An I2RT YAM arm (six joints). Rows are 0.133 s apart.
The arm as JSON. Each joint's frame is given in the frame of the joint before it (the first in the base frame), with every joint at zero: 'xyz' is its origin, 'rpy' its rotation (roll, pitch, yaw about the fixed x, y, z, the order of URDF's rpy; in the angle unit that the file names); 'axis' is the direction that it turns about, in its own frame. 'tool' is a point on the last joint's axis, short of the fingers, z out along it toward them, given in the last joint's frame.
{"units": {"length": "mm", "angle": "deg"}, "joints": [
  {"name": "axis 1", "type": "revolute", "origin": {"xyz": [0.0, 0.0, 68.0], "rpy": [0.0, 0.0, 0.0]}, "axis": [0.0, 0.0, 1.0]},
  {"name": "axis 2", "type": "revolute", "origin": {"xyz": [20.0, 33.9, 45.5], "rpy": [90.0, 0.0, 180.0]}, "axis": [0.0, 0.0, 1.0]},
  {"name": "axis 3", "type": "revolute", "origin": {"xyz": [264.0, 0.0, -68.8], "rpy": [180.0, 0.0, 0.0]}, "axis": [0.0, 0.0, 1.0]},
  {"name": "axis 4", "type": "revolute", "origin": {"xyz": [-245.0, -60.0, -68.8], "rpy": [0.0, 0.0, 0.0]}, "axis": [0.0, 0.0, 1.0]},
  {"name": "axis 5", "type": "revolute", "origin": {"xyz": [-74.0, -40.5, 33.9], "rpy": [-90.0, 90.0, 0.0]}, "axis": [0.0, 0.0, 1.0]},
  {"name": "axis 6", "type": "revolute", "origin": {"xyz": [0.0, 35.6, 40.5], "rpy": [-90.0, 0.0, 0.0]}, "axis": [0.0, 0.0, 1.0]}
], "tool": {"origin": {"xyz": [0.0, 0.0, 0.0], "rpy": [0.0, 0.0, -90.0]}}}
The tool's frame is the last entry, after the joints.
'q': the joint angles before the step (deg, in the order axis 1, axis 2, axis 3, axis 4, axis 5, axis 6). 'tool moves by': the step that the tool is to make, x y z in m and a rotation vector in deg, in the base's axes. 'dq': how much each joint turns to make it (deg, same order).
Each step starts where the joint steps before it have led.
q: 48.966 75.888 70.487 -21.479 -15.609 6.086
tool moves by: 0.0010 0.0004 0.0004 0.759 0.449 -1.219
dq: -0.013 0.050 -0.103 0.782 0.704 1.335
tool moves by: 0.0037 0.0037 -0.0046 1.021 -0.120 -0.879
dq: -0.007 0.741 -0.913 2.738 0.534 0.931
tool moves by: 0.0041 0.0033 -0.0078 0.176 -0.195 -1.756
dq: 0.009 0.830 -1.292 2.556 1.614 0.737
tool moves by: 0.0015 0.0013 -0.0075 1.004 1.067 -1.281
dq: 0.012 0.225 -1.710 2.405 0.570 1.914
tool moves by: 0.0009 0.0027 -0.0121 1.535 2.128 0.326
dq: 0.053 0.522 -2.468 3.271 -1.317 2.332
